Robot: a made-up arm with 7 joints.
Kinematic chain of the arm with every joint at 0, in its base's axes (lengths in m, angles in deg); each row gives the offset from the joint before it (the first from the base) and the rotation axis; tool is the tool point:
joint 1: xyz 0 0.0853 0 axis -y
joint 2: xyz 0 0.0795 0 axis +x
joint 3: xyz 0 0 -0.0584 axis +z
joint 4: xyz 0 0 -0.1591 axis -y
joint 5: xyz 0 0 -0.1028 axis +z
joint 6: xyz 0 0 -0.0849 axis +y
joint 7: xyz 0 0 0 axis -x
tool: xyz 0 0 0
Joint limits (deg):
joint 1: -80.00..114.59
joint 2: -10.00..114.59
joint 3: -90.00..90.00
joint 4: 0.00..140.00
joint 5: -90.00..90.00
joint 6: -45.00..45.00
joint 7: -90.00..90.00
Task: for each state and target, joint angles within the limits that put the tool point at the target. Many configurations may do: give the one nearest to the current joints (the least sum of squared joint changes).
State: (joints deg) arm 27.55 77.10 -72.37 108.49 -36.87 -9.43 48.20
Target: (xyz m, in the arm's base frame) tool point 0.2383 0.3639 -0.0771
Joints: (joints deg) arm 49.65 71.20 -58.36 75.94 -36.87 -9.43 48.20
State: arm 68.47 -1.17 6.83 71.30 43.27 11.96 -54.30
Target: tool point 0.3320 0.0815 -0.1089
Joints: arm 46.08 -10.00 -10.22 55.30 43.27 11.96 -54.30
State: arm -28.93 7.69 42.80 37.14 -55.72 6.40 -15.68
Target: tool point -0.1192 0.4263 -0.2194
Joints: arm -47.09 26.41 58.33 53.83 -55.72 6.40 -15.68
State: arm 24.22 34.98 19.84 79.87 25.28 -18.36 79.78
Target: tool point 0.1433 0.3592 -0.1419
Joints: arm -3.66 27.95 35.79 92.86 25.28 -18.36 79.78
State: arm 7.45 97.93 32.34 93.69 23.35 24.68 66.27
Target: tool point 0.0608 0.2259 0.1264
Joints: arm 17.68 102.40 41.92 136.40 23.35 24.68 66.27
